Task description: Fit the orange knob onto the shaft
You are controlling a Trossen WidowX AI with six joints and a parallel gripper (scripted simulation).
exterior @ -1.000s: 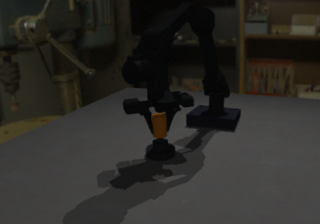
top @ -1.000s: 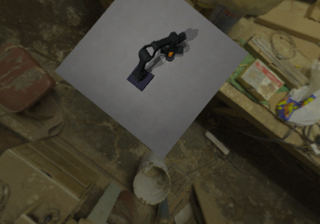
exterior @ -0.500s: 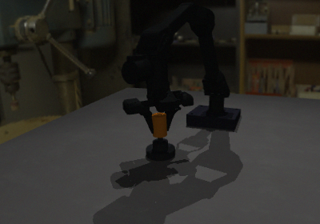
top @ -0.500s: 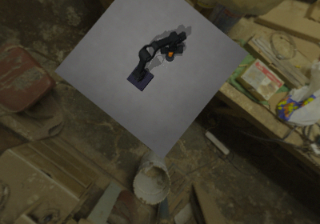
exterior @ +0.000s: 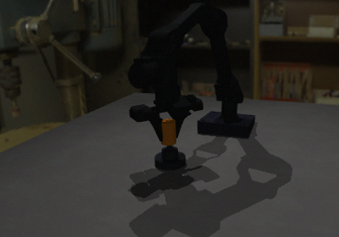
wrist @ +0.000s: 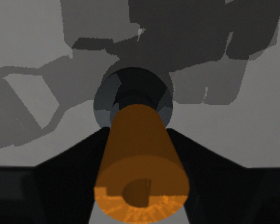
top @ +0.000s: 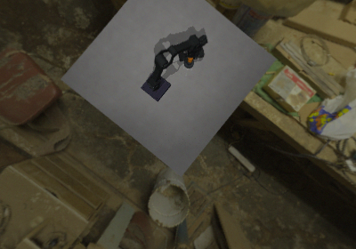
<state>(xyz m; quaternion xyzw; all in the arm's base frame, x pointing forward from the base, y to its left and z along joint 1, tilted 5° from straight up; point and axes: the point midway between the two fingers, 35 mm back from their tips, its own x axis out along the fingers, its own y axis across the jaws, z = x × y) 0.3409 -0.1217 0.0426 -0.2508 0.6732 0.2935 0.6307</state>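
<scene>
My gripper tip is 2 cm below the orange knob. From my gripper tip the other things lie so: dark round pedestal: 4 cm below.
</scene>
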